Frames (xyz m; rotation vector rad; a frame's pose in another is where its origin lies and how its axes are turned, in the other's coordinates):
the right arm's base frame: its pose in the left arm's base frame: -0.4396 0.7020 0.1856 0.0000 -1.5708 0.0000
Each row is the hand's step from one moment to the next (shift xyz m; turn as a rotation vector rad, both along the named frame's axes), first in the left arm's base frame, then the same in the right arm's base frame.
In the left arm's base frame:
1: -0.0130 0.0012 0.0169 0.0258 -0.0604 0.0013
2: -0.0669 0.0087 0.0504 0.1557 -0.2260 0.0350
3: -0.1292 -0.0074 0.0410 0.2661 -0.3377 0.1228
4: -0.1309 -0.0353 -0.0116 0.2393 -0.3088 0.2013
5: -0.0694 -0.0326 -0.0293 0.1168 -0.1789 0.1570
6: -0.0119 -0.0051 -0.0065 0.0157 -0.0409 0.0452
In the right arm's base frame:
1: 0.0169 0.0012 0.0130 0.0013 -0.0604 -0.0258
2: 0.0504 0.0087 0.0669 0.0350 -0.2260 -0.1557
3: 0.0410 -0.0074 0.1292 0.1228 -0.3377 -0.2661
4: -0.0116 -0.0353 0.1309 0.2013 -0.3088 -0.2393
5: -0.0293 -0.0326 0.0694 0.1570 -0.1789 -0.1168
6: -0.0065 -0.0051 0.0119 0.0452 -0.0409 -0.0157

